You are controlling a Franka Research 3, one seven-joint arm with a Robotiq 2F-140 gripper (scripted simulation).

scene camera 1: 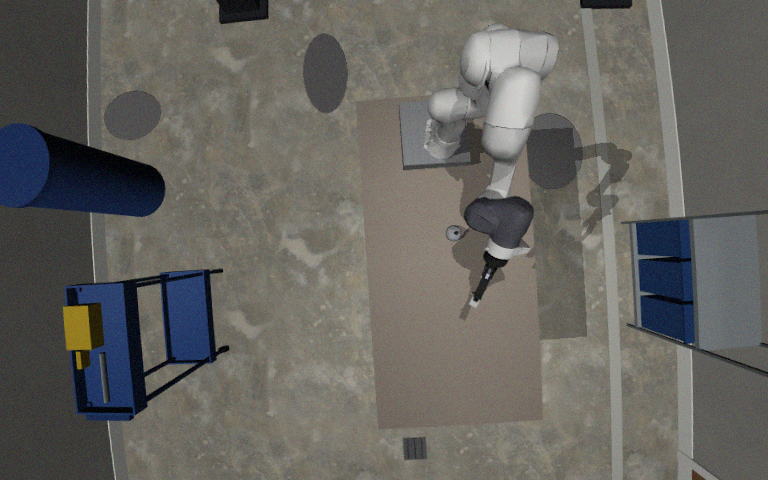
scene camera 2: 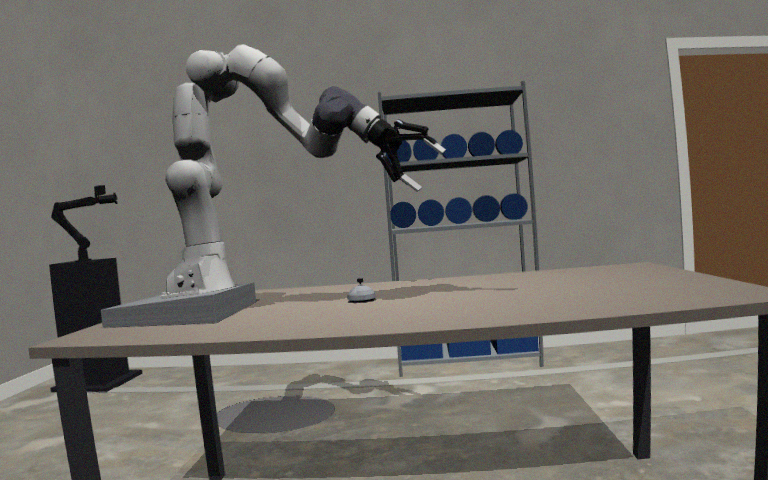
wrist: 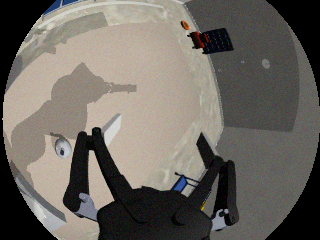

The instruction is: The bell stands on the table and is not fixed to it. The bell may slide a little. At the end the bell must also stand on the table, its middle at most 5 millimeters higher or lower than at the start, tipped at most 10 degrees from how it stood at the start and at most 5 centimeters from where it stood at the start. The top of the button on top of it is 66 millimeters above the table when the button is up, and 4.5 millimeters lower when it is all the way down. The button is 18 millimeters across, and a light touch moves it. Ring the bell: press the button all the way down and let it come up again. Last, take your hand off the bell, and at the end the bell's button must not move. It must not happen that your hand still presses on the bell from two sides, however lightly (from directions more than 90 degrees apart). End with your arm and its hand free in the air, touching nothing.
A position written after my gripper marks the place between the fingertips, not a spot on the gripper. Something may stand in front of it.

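I can see my gripper (scene camera 2: 431,171) from the scene, and the wrist view gives me the same gripper (wrist: 160,130) as well.
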